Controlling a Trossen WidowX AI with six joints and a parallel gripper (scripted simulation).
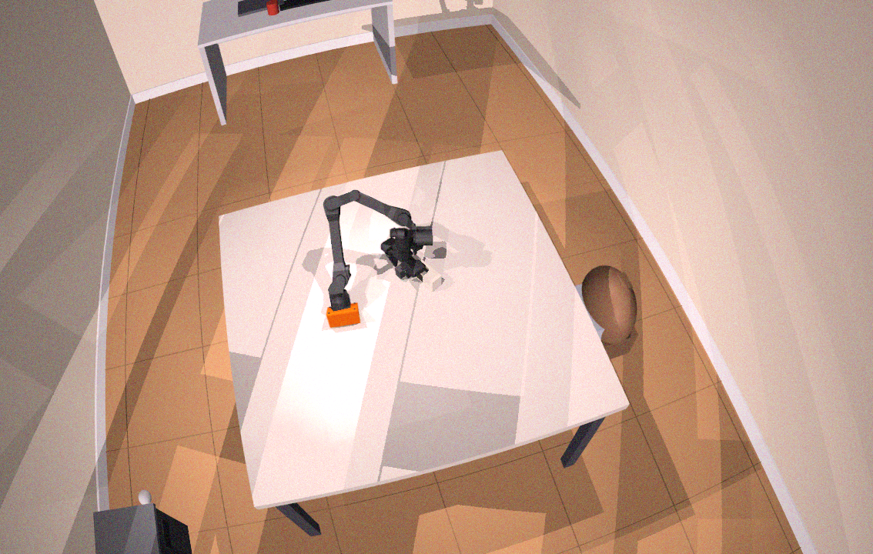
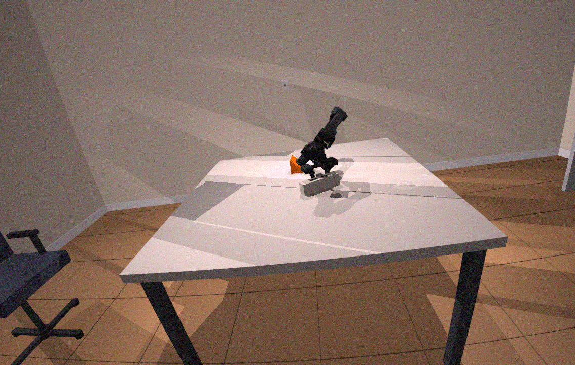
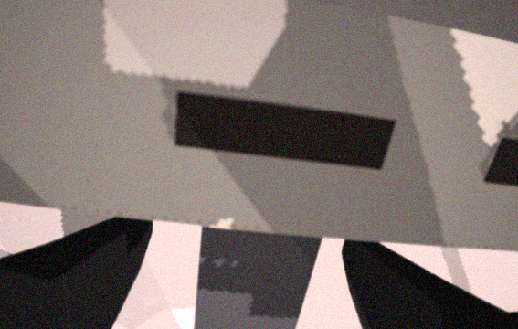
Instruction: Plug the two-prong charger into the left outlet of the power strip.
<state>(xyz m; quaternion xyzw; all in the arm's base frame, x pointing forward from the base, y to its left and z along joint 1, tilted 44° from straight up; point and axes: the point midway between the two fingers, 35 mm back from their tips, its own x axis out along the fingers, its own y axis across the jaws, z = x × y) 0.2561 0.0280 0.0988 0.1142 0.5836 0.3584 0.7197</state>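
Now: gripper tip 20 mm short of the dark grey charger, 10 mm to the right of it and 10 mm below it.
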